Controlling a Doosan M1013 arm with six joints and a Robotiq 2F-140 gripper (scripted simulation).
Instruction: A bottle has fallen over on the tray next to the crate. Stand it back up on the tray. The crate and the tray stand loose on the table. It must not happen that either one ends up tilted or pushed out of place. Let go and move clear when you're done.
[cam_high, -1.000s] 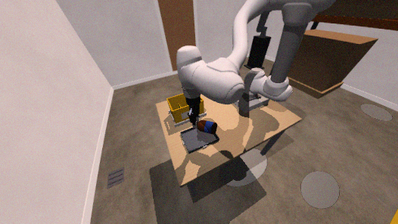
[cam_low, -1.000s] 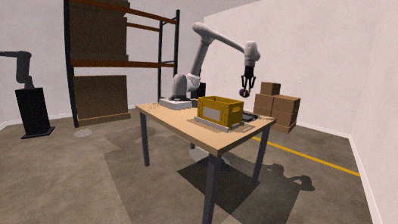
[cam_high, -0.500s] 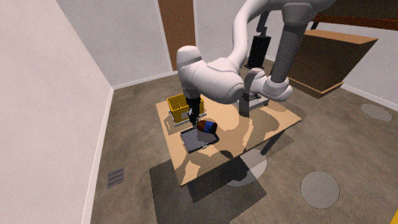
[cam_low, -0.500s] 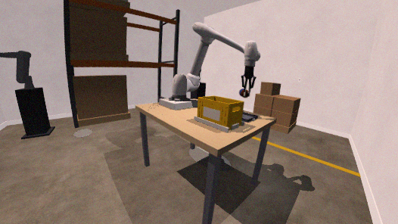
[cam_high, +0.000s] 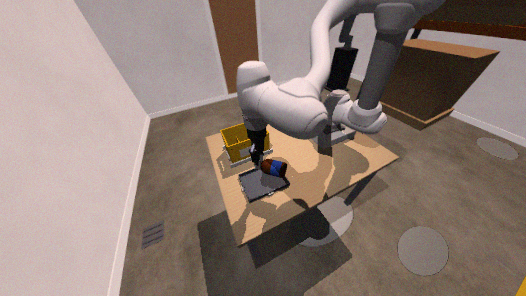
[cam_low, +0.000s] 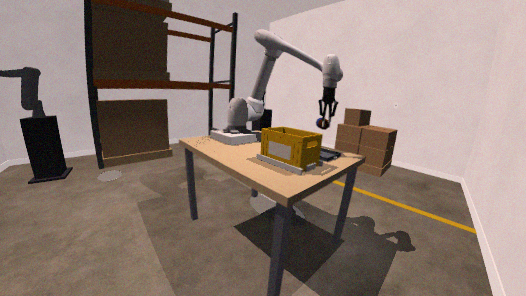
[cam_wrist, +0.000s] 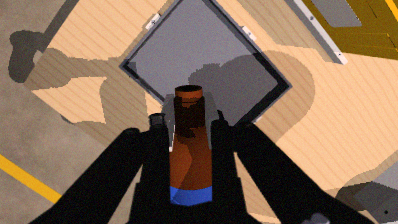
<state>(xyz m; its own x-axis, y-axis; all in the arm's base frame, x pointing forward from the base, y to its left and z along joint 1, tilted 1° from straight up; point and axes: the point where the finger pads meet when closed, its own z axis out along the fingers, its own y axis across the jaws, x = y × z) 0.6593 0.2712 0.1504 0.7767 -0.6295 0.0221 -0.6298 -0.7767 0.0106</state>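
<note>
Now: the brown bottle 40 mm behind my hand, 30 mm to the left of it and 20 mm below it. Also, from my hand: yellow crate: 320 mm to the right, 130 mm below; dark grey tray: 20 mm behind, 30 mm to the right, 210 mm below.
</note>
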